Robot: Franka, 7 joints.
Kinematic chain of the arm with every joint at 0, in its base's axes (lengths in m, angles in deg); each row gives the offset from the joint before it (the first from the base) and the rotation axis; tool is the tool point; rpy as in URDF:
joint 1: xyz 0 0 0.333 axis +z
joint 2: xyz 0 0 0 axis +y
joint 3: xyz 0 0 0.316 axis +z
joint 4: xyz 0.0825 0 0 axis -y
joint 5: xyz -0.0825 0 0.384 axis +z
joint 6: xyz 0 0 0 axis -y
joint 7: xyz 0.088 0 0 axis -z
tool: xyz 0 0 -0.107 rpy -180 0 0
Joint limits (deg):
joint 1: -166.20..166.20
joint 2: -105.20..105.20
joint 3: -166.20..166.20
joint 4: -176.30..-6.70
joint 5: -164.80..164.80
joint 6: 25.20..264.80
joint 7: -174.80..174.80
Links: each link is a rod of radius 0.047 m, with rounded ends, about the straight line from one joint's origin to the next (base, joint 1, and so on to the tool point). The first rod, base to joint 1, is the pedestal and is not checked.
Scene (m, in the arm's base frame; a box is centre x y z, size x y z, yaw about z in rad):
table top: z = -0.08
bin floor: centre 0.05 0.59 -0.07 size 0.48 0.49 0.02 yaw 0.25
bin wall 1: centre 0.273 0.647 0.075 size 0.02 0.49 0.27 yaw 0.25
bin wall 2: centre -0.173 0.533 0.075 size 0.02 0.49 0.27 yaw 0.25
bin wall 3: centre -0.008 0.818 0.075 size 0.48 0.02 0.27 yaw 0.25
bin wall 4: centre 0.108 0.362 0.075 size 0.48 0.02 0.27 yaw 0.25
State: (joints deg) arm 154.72 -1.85 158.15 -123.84 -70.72 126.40 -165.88
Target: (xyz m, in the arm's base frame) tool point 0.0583 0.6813 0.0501
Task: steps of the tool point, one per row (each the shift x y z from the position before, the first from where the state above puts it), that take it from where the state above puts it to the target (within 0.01 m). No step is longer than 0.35 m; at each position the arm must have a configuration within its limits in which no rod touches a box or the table.
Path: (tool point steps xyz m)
1: -0.2385 -0.1207 0.0705
2: -0.2776 0.0101 0.0555
3: -0.2479 0.1452 0.0329
4: -0.1554 0.2503 0.0059
5: -0.0223 0.2980 -0.0220
6: 0.1186 0.2761 -0.0470
7: 0.2328 0.1896 -0.0656
8: 0.2937 0.0606 -0.0752
9: 0.0103 0.0159 -0.0947
10: -0.0001 0.0009 -0.1043
11: -0.0102 -0.0168 -0.1093

